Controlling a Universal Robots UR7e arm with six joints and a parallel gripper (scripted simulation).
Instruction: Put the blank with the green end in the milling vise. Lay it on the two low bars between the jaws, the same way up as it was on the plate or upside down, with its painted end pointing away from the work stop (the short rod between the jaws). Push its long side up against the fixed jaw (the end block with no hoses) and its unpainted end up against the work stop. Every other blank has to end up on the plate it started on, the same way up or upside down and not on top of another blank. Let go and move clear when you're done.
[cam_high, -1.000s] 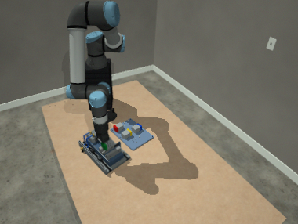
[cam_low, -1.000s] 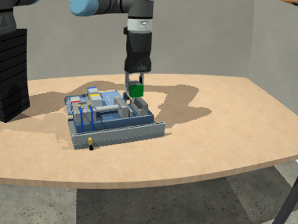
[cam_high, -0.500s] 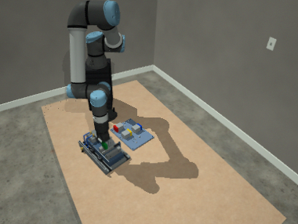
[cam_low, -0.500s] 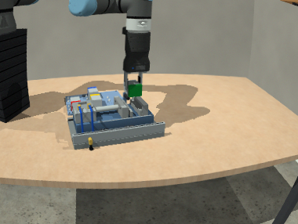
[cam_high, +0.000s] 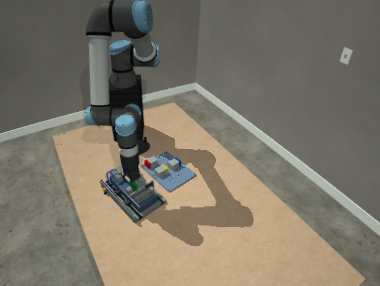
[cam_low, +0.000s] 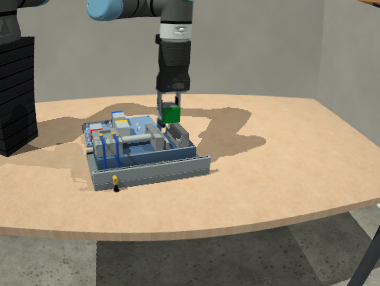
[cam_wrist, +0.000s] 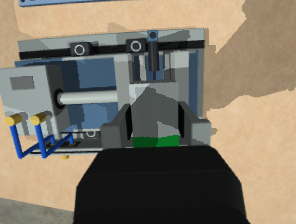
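My hand is 20 mm above the green-ended blank. Also, from my hand: piston rod (80 mm below, 80 mm behind, 20 mm to the right); work stop rod (70 mm below, 50 mm to the left, 20 mm behind); fixed jaw (90 mm below, 30 mm ahead, 20 mm to the left).
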